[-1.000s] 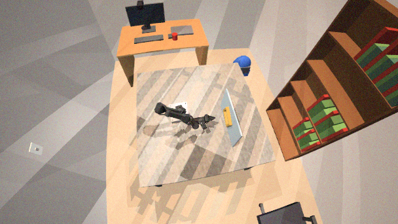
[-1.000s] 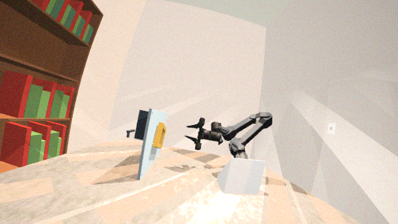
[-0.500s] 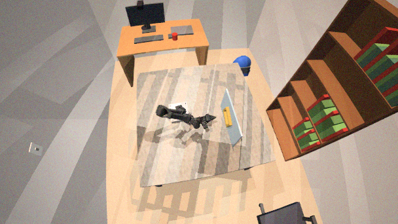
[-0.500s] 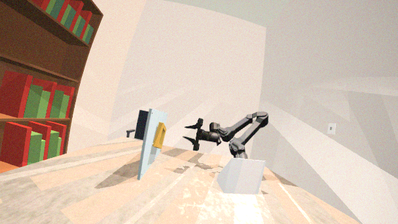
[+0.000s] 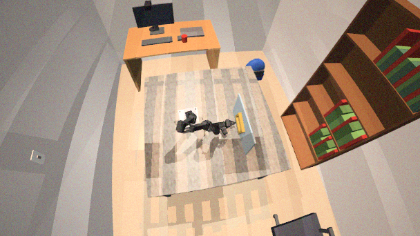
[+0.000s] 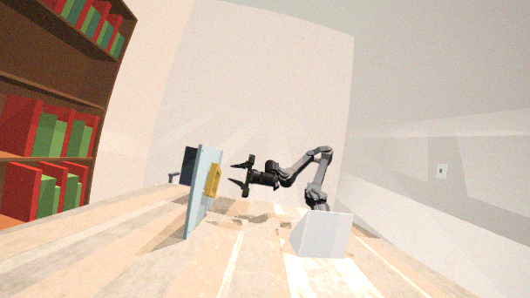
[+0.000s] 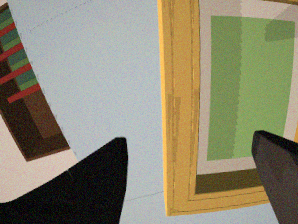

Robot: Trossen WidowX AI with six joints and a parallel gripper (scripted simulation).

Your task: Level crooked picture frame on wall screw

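My gripper tip is 60 mm short of the picture frame, 50 mm above it and 10 mm to the right of it. Also, from my gripper tip: wall panel: 70 mm ahead, 60 mm below, 10 mm to the right.
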